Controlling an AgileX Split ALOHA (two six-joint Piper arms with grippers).
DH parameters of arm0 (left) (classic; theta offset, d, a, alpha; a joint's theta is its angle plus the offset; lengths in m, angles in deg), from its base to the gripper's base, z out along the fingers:
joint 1: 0 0.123 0 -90
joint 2: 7.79 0 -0.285 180
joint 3: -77.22 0 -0.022 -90
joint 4: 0 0.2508 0 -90
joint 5: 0 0 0.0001 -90
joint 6: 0 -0.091 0 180
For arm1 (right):
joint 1: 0 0.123 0 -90
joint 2: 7.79 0 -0.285 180
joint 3: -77.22 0 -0.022 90
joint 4: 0 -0.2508 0 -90
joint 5: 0 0 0.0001 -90
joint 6: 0 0.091 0 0
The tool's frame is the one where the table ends.
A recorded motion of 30 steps. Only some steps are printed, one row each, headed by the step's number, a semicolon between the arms.
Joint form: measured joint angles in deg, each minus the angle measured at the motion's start. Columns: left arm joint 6, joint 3, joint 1, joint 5, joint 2, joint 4; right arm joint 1, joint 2, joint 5, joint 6, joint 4, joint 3.
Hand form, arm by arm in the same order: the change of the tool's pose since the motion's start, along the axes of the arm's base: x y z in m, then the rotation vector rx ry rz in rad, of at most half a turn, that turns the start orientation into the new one. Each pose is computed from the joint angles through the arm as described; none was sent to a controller.
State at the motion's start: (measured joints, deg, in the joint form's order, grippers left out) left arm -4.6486 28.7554 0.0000 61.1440 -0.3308 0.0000; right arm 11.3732 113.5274 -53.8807 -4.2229 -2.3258 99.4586
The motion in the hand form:
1: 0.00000 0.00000 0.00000 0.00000 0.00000 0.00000; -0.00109 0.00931 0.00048 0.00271 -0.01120 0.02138
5: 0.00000 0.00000 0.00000 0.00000 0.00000 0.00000; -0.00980 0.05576 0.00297 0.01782 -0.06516 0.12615
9: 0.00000 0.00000 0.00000 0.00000 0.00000 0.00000; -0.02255 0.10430 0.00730 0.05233 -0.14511 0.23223
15: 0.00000 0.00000 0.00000 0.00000 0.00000 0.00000; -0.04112 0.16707 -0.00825 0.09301 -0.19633 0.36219
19: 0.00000 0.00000 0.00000 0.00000 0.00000 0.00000; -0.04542 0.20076 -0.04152 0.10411 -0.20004 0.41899
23: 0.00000 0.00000 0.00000 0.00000 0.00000 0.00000; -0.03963 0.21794 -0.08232 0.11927 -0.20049 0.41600
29: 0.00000 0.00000 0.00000 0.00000 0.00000 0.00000; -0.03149 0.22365 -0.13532 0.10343 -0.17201 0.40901
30: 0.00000 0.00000 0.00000 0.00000 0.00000 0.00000; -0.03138 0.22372 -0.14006 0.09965 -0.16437 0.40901
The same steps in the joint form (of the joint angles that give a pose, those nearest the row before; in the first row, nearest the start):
1: 0.00 0.00 0.00 0.00 0.00 0.00; 1.21 0.00 0.66 -0.06 -0.05 0.00
5: 0.00 0.00 0.00 0.00 0.00 0.00; 7.30 0.00 3.87 -0.12 -0.10 0.00
9: 0.00 0.00 0.00 0.00 0.00 0.00; 13.64 0.00 8.82 -0.17 -0.41 0.00
15: 0.00 0.00 0.00 0.00 0.00 0.00; 21.59 2.69 15.06 -0.17 -0.93 0.00
19: 0.00 0.00 0.00 0.00 0.00 0.00; 25.25 7.32 20.15 -0.11 -1.11 0.00
23: 0.00 0.00 0.00 0.00 0.00 0.00; 26.48 12.79 26.05 1.11 -1.23 0.00
29: 0.00 0.00 0.00 0.00 0.00 0.00; 26.48 19.36 30.79 1.38 -1.12 0.00
30: 0.00 0.00 0.00 0.00 0.00 0.00; 26.48 19.90 30.84 1.37 -1.12 0.00

